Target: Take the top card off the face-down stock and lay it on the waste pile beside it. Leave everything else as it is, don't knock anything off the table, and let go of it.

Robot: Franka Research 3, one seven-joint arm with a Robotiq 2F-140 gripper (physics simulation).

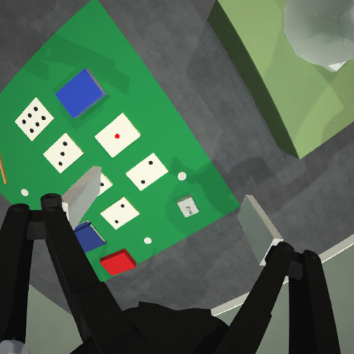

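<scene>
A thick stack with a plain blue top, which looks like the face-down stock, lies on the green mat at the upper left. A face-up card or pile with one red dot lies beside it, towards the middle. Another face-up card or pile with three black dots lies to the left of that one. I cannot tell for certain which is the waste pile. My gripper is open and empty, above the near right part of the mat. Its left finger partly covers a face-up card.
Other face-up cards lie on the mat. A darker blue object, partly hidden, a red block, a small grey block and small white discs are near. A large green block stands at the upper right.
</scene>
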